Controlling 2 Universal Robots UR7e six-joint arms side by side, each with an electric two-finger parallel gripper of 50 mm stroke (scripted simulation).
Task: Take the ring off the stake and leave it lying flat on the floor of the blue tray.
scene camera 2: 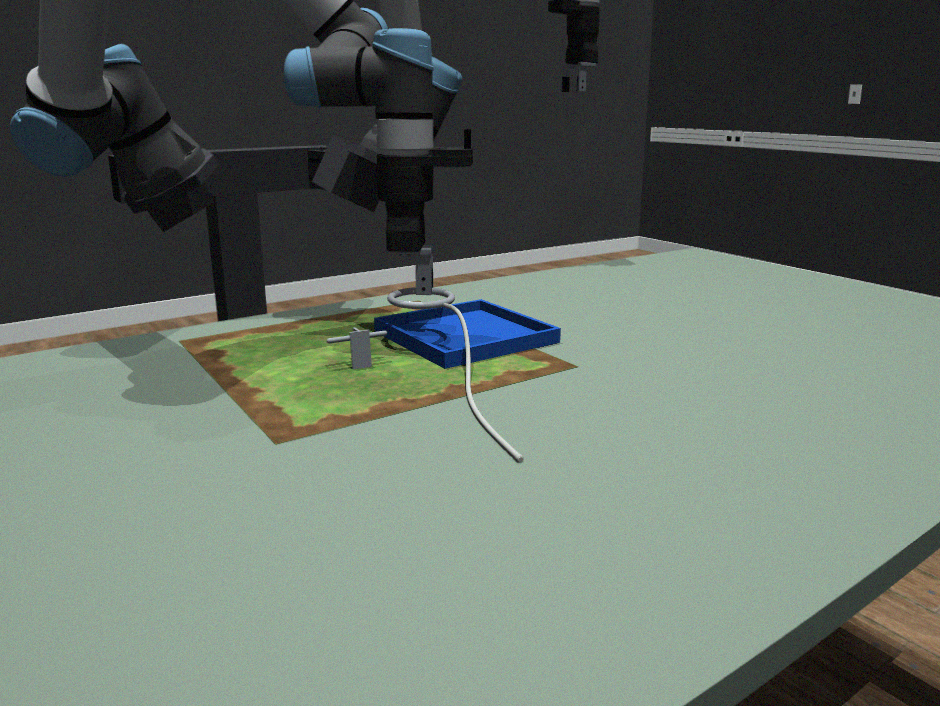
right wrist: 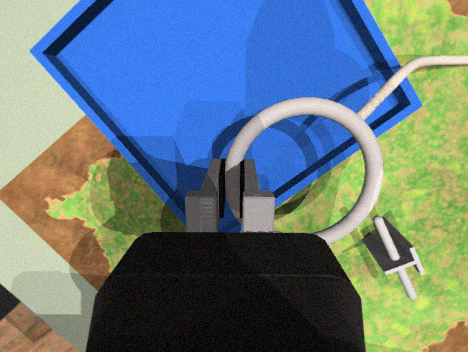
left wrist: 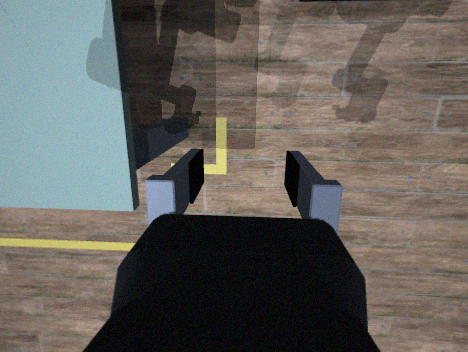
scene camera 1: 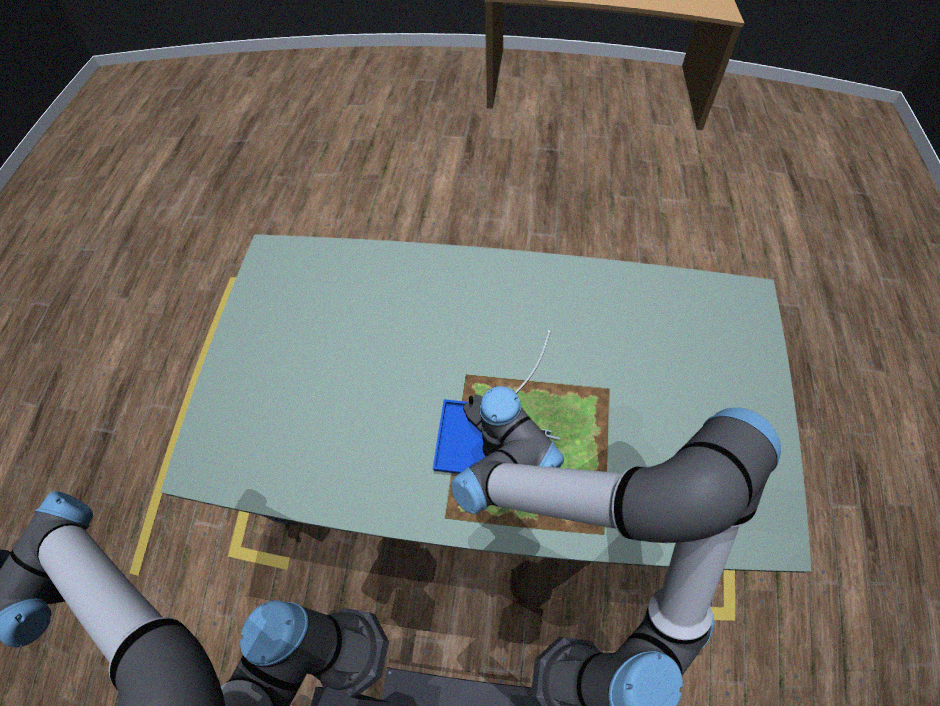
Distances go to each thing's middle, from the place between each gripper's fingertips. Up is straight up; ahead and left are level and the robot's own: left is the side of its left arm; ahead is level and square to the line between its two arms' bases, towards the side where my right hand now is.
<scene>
Now: right hand [scene camera 2: 424,293] 70 mm above the blue tray [scene camera 2: 494,331], 50 mm to the right of it and 30 mm short of it. Round my right hand: grey stake [scene camera 2: 359,340] 130 mm to the right, 60 mm below, 60 mm ahead; grey ring [right wrist: 358,128] 30 mm ahead, 20 mm to the right, 10 mm below.
I see the blue tray 66 cm to the right of my left hand [scene camera 2: 572,91], 52 cm ahead of it and 37 cm below it. Also, from my left hand: grey stake: 84 cm to the right, 55 cm ahead, 35 cm below; then grey ring: 74 cm to the right, 52 cm ahead, 31 cm below.
</scene>
